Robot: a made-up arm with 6 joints.
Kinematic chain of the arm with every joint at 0, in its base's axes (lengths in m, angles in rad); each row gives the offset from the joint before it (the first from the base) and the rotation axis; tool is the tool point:
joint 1: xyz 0 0 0.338 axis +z
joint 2: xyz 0 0 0 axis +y
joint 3: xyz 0 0 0.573 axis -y
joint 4: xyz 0 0 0 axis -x
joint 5: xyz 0.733 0 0 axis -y
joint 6: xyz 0 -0.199 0 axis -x
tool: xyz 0 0 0
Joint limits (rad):
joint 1: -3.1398..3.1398
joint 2: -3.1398..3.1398
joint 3: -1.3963..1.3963
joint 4: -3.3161..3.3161
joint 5: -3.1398..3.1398
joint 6: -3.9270..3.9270
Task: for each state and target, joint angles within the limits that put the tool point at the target. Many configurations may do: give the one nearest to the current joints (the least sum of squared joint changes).
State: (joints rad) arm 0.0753 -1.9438 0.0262 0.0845 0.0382 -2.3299
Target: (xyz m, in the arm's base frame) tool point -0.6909 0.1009 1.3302
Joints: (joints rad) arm -0.4182 -1.0674 0.6497 0.3286 0.0382 -2.3299
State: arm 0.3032 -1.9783 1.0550 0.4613 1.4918 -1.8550
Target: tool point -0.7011 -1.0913 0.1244
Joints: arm 0.8635 -1.8694 1.2076 0.4835 1.4918 -1.8550
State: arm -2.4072 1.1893 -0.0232 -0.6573 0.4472 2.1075
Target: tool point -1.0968 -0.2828 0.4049
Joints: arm -2.7335 0.8822 0.5950 -0.4884 0.4472 2.1075
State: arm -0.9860 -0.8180 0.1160 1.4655 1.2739 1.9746
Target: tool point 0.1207 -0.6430 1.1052
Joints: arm -1.3188 -0.1379 -0.1305 1.3508 1.2739 1.9746
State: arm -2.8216 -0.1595 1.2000 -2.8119 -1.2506 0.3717
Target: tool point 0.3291 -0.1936 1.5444
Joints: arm -3.1398 -0.6025 1.0331 -2.9213 -1.2506 0.3717
